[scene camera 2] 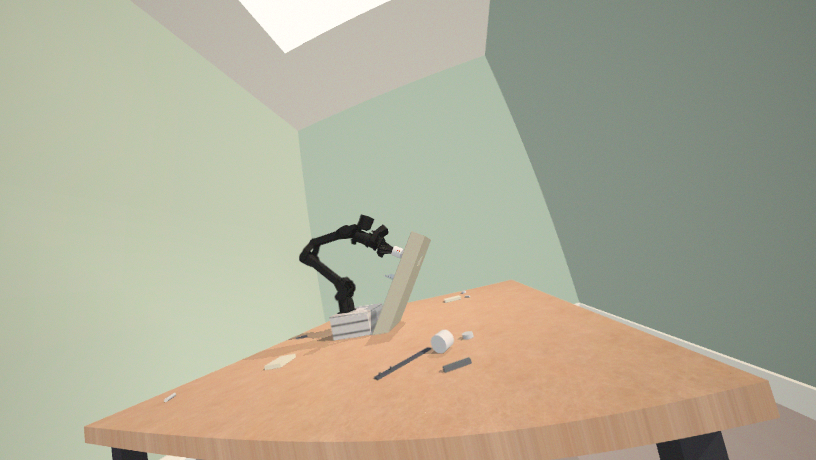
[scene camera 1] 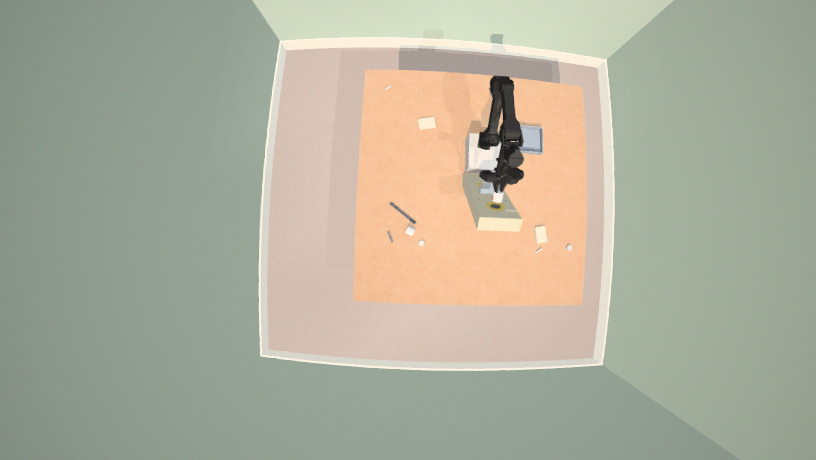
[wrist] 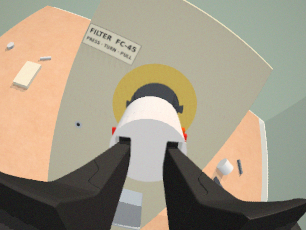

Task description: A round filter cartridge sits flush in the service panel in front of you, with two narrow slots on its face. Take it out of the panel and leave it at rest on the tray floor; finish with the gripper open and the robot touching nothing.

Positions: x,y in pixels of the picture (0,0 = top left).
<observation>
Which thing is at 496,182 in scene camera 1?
My gripper.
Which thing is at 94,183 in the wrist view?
My gripper.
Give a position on a round filter cartridge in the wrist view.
151,122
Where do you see a beige service panel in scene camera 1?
487,215
</observation>
